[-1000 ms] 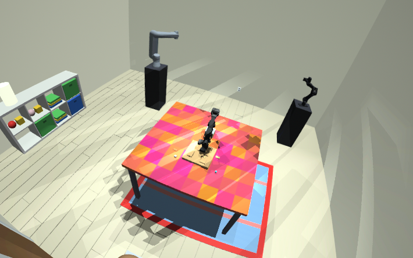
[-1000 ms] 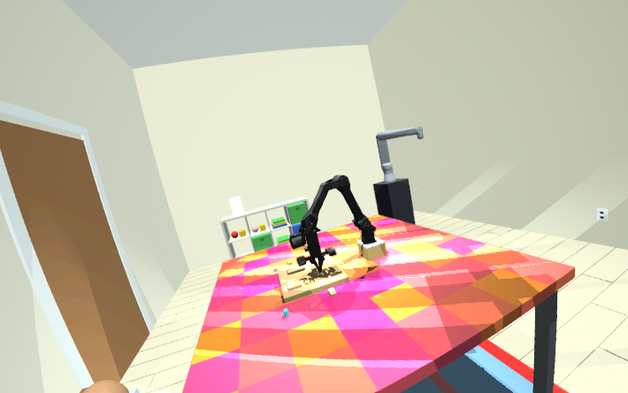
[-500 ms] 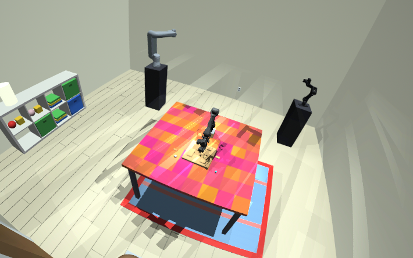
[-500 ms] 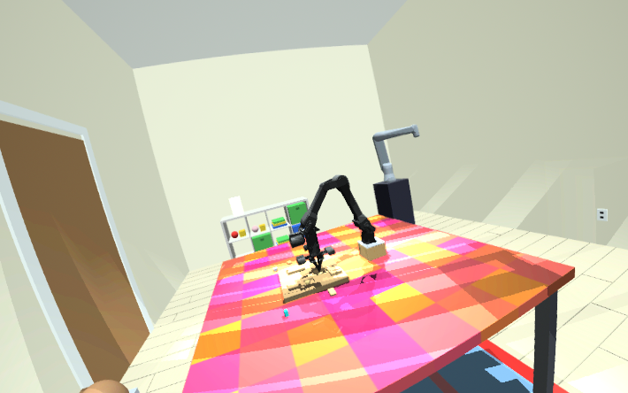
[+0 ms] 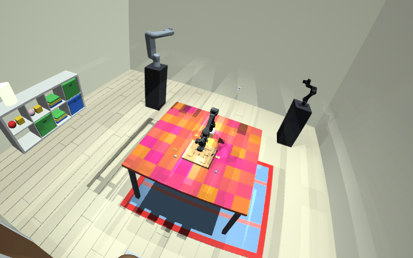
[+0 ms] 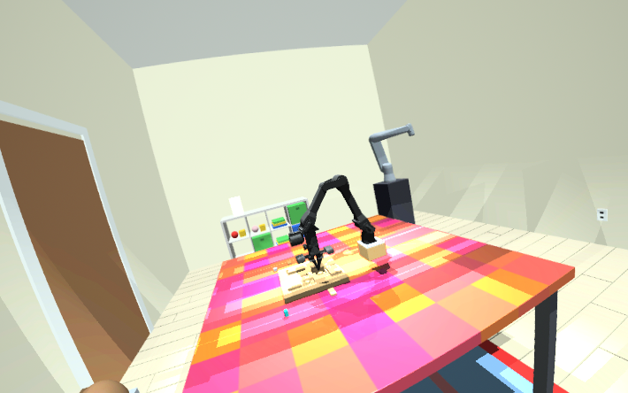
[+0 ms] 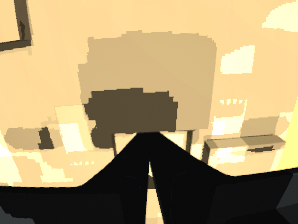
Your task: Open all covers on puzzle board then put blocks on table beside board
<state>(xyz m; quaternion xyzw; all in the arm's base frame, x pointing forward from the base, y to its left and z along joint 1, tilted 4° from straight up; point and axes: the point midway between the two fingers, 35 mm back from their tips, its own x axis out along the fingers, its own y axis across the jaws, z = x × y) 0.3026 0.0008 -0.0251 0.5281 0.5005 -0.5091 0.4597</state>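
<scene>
My gripper tip is now 40 mm short of the tan wooden puzzle board and 10 mm to the left of it. Round my gripper tip: cyan block (220 mm to the left, 220 mm ahead, 10 mm below).
</scene>
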